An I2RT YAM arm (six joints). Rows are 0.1 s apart.
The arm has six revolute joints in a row. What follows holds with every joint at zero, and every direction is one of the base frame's. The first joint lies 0.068 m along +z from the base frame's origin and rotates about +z. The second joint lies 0.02 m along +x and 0.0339 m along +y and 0.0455 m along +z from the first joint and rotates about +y. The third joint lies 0.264 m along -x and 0.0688 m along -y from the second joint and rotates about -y. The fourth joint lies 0.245 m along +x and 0.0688 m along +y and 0.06 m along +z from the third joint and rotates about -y. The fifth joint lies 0.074 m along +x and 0.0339 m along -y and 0.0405 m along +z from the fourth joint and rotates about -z. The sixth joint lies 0.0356 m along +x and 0.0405 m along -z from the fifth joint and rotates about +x. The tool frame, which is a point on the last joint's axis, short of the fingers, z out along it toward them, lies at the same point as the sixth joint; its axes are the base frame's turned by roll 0, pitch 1.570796 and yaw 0 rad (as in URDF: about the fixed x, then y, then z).
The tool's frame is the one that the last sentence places.
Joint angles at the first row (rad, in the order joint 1, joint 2, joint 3, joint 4, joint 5, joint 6):
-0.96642, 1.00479, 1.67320, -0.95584, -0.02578, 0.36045
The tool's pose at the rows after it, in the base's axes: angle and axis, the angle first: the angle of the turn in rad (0 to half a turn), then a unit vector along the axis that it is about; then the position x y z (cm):
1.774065 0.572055 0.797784 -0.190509 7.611 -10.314 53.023
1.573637 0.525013 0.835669 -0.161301 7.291 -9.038 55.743
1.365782 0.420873 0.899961 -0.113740 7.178 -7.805 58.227
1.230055 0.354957 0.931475 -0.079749 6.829 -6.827 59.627
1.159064 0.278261 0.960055 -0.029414 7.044 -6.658 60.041
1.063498 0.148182 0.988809 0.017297 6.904 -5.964 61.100
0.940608 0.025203 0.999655 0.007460 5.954 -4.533 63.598
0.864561 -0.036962 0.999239 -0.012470 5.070 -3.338 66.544
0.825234 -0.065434 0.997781 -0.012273 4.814 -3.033 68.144
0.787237 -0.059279 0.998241 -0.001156 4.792 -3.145 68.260
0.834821 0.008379 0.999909 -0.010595 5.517 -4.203 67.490
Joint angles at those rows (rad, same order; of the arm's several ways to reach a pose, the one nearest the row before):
-0.96646, 1.01392, 1.75770, -0.90373, -0.11327, 0.37419
-0.96643, 1.01089, 1.81156, -0.77670, -0.24505, 0.40638
-0.96637, 1.00784, 1.83152, -0.58660, -0.42590, 0.44468
-0.96640, 0.99408, 1.81942, -0.42700, -0.51056, 0.51062
-0.96642, 0.98789, 1.77806, -0.28286, -0.60091, 0.56735
-0.96634, 0.98788, 1.75180, -0.07597, -0.69921, 0.64550
-0.96784, 1.02144, 1.82969, 0.08695, -0.71481, 0.71455
-0.96653, 1.10112, 2.01811, 0.08766, -0.69350, 0.74557
-0.96636, 1.16420, 2.14274, 0.08119, -0.67961, 0.77143
-0.96639, 1.16584, 2.13225, 0.12422, -0.65048, 0.80070
-0.96641, 1.15976, 2.09871, 0.06313, -0.64887, 0.76104

